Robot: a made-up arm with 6 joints.
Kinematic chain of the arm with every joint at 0, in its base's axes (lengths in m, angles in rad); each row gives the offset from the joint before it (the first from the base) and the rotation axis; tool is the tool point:
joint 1: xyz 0 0 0.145 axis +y
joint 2: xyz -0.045 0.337 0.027 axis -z
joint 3: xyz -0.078 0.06 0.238 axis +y
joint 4: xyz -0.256 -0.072 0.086 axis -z
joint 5: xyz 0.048 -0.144 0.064 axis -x
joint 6: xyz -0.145 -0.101 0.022 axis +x
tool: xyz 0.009 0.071 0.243
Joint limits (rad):
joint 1: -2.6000..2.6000
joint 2: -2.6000..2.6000
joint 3: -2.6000..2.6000
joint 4: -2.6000..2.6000
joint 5: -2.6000..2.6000
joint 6: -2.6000..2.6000
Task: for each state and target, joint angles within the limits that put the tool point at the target. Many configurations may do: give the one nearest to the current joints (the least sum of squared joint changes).
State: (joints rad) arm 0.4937 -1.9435 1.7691 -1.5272 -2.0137 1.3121
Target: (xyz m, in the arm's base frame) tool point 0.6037 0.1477 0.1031
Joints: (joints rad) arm 1.4022 -2.0279 1.4528 -1.3751 -2.4415 1.6213
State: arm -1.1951 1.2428 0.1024 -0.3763 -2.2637 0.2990
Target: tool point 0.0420 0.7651 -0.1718
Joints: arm -1.8798 1.5665 -0.2237 0.1686 -2.2363 0.4239
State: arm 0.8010 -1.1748 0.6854 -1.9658 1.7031 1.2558
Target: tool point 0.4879 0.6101 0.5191
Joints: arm 0.7243 -1.1768 1.0999 -2.0255 1.3554 1.4822
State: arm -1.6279 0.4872 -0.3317 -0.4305 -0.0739 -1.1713
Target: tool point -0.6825 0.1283 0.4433
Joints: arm -0.7235 -0.0881 0.1903 -0.3782 -0.4207 -0.5204
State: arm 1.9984 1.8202 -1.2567 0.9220 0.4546 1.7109
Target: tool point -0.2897 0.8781 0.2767
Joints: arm 1.9899 1.9446 -1.5743 0.9004 0.6746 1.5293
